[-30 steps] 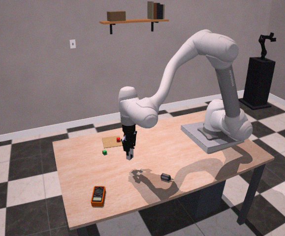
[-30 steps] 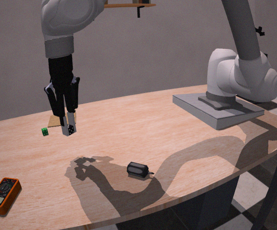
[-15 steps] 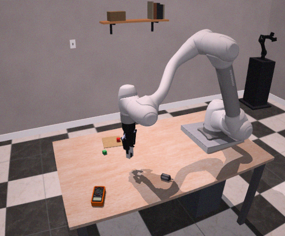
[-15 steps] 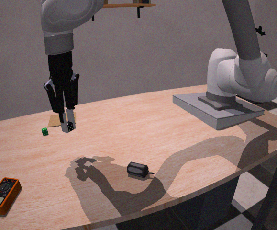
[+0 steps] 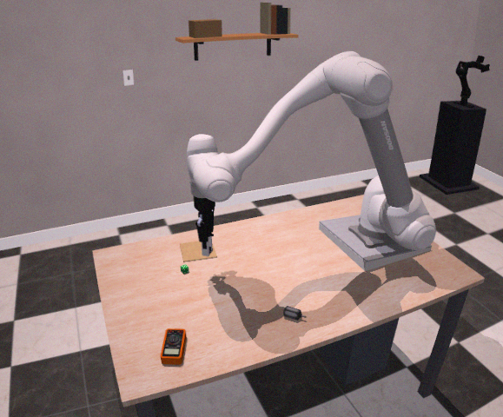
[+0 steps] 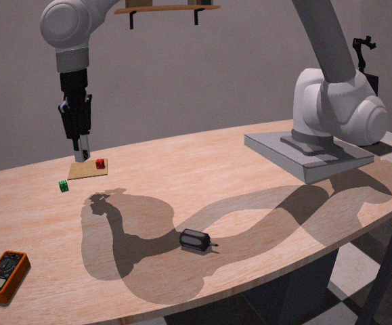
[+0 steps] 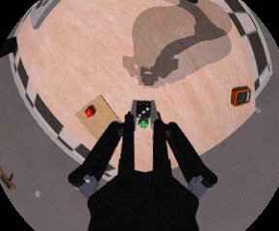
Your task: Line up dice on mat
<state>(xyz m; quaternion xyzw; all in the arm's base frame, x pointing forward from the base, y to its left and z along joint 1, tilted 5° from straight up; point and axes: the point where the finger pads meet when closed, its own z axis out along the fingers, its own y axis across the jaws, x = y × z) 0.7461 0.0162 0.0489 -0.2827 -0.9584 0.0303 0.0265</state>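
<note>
My gripper is now 10 mm short of the tan mat, 190 mm to the left of it and 140 mm above it. Round my hand: black die 20 mm below; red die 40 mm behind, 180 mm to the right, 120 mm below; green die 90 mm ahead, 50 mm to the right, 120 mm below.
</note>
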